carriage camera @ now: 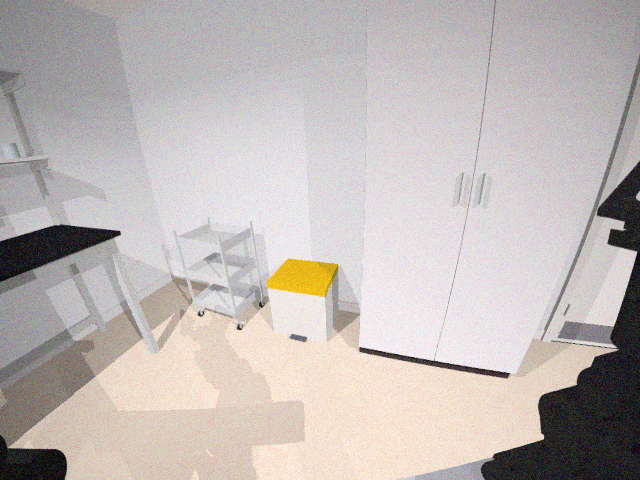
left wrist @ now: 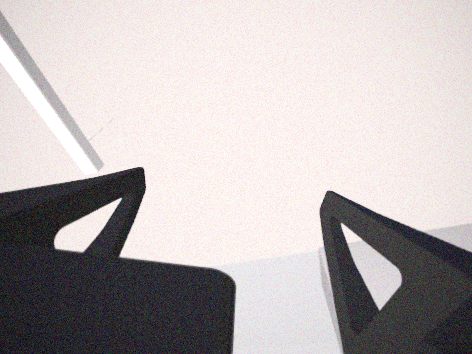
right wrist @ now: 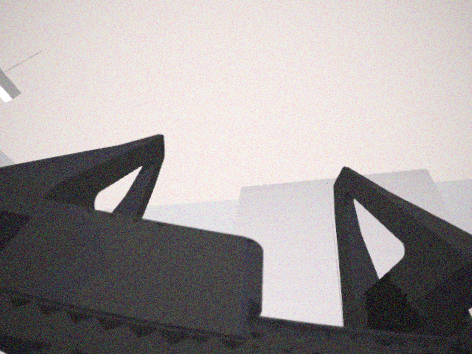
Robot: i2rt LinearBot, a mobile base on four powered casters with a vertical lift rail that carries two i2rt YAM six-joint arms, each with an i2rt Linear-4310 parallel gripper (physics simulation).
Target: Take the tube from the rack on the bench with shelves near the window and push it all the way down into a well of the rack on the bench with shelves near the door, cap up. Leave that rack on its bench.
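Frame: origin at the left arm's base, x down, y ahead, z right, level; centimetres.
Seen in the pictures: left gripper, fingertip midpoint: (left wrist: pixel 234 189); right gripper, fingertip midpoint: (right wrist: pixel 252 160); right arm's base, origin of the base link: (carriage camera: pixel 556 476).
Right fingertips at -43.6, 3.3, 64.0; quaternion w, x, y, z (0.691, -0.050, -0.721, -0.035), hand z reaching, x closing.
A point is followed by its place in that frame, as x, y, z.
My left gripper (left wrist: pixel 234 189) @[-44.3, 1.4, 0.7] is open, with its two black fingers wide apart and no object between them. My right gripper (right wrist: pixel 252 160) @[-43.6, 3.3, 64.0] is also open and empty, with its fingers wide apart. A bench with shelves (carriage camera: pixel 62 242) @[-2.6, 107.5, -97.3] shows in part at the left edge of the carriage view, with a black top and pale legs. Whether it is the one near the window or the one near the door I cannot tell. The tube and the two racks do not show in any view.
A three-tier wire cart (carriage camera: pixel 225 273) @[37.1, 134.1, -20.4] stands against the back wall, right of the bench. Beside it is a white bin with a yellow lid (carriage camera: pixel 305 276) @[43.8, 133.6, 33.5]. A tall white two-door cabinet (carriage camera: pixel 418 206) @[-13.6, 89.4, 86.0] stands right of the bin. Black arm parts (carriage camera: pixel 594 413) @[-17.0, -0.3, 60.0] cover the lower right.
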